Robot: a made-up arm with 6 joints.
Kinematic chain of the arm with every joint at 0, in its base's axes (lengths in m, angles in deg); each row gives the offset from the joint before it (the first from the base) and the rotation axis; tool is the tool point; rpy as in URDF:
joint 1: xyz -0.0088 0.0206 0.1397 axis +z
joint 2: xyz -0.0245 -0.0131 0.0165 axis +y
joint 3: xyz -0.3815 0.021 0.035 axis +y
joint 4: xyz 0.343 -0.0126 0.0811 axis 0.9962 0 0.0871
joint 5: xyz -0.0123 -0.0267 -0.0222 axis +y
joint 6: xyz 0.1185 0.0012 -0.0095 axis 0.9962 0 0.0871
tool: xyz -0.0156 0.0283 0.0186 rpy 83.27 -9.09 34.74
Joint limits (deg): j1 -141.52..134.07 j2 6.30..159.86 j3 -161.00..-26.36 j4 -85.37..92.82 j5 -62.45..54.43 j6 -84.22..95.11
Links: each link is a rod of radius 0.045 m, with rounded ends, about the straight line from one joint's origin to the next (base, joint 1, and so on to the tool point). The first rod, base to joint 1, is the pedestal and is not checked.
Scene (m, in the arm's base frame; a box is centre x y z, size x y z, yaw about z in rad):
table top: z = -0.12
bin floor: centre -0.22 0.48 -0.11 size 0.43 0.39 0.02 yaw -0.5
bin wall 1: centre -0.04 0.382 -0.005 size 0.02 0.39 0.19 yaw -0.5
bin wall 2: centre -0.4 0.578 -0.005 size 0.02 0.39 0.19 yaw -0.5
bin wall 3: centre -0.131 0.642 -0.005 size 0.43 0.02 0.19 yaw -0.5
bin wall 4: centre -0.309 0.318 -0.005 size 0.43 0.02 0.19 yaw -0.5
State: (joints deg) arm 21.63 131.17 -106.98 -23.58 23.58 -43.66
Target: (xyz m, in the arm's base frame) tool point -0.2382 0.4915 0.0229
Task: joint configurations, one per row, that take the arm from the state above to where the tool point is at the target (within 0.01 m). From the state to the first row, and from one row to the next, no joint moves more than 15 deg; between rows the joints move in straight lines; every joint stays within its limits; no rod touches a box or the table.
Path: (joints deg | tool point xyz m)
1: 35.22 129.16 -103.91 -21.15 24.85 -43.85 | 0.5171 0.3575 0.2538
2: 48.82 127.15 -100.84 -18.71 26.12 -44.03 | 0.4106 0.4620 0.2541
3: 62.41 125.15 -97.76 -16.28 27.40 -44.22 | 0.2850 0.5354 0.2541
4: 76.00 123.14 -94.69 -13.84 28.67 -44.41 | 0.1485 0.5748 0.2542
5: 89.59 121.13 -91.62 -11.41 29.94 -44.59 | 0.0102 0.5794 0.2543
6: 103.19 119.12 -88.55 -8.97 31.21 -44.78 | -0.1214 0.5504 0.2544
7: 116.78 117.11 -85.47 -6.54 32.48 -44.97 | -0.2382 0.4915 0.2543
8: 116.74 129.04 -85.39 -6.57 30.39 -44.51 | -0.2436 0.5023 0.1390
9: 116.71 140.97 -85.30 -6.61 28.31 -44.06 | -0.2382 0.4915 0.0229

